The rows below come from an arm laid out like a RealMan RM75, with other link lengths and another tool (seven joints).
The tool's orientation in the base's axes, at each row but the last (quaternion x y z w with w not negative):
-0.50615, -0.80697, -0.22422, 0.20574
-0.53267, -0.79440, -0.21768, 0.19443
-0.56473, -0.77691, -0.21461, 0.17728
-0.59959, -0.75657, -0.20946, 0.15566
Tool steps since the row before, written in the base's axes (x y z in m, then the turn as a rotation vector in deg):
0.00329, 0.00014, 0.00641, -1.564, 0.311, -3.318
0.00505, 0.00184, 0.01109, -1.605, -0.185, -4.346
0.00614, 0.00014, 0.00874, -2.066, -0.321, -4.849
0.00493, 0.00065, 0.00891, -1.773, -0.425, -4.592
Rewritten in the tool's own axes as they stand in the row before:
0.00236, 0.00403, -0.00549, -0.999, -1.811, 3.045
0.00560, 0.00686, -0.00857, -1.918, -2.160, 3.627
0.00280, 0.00706, -0.00751, -2.150, -2.703, 3.995
0.00374, 0.00608, -0.00729, -2.181, -2.405, 3.725

